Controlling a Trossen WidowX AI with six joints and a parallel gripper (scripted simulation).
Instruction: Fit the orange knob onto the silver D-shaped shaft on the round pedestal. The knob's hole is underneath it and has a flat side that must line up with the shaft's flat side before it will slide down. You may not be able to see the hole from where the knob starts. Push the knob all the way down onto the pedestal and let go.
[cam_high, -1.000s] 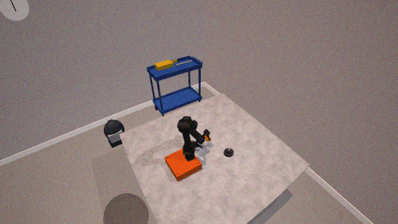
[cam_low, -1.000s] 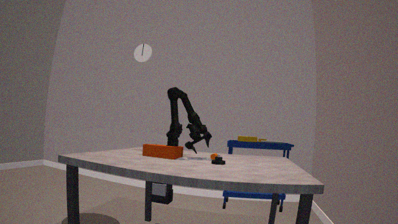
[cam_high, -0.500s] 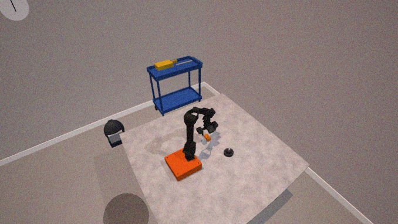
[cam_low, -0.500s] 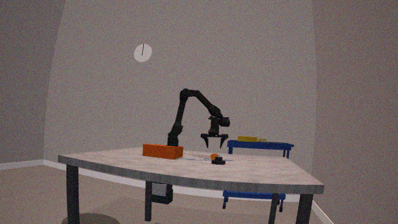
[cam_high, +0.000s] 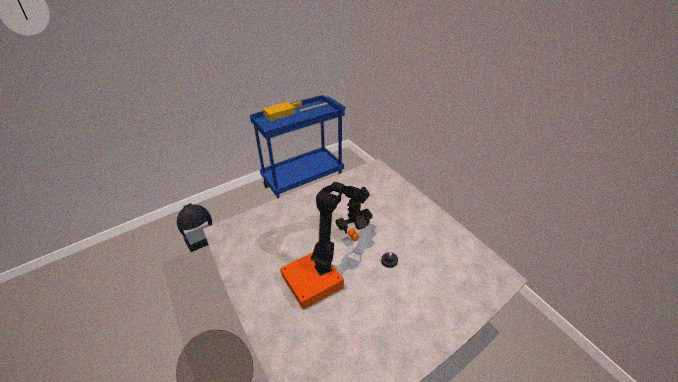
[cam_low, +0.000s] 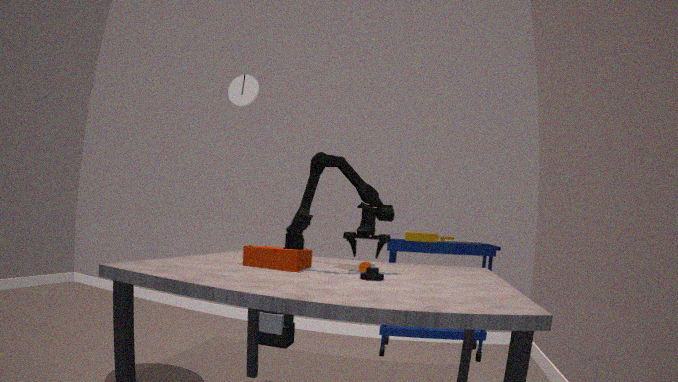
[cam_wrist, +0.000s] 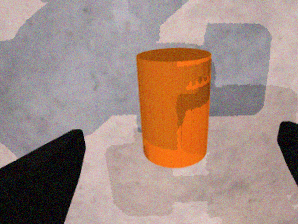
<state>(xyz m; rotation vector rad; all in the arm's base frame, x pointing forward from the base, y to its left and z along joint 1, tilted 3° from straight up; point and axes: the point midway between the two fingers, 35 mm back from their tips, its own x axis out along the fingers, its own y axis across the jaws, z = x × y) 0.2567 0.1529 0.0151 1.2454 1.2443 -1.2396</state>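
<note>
My gripper tip is now 4 cm above the orange knob and 1 cm to the left of it. From my gripper tip the other things lie so: pedestal (23 cm to the right, 8 cm ahead, 3 cm below).
</note>
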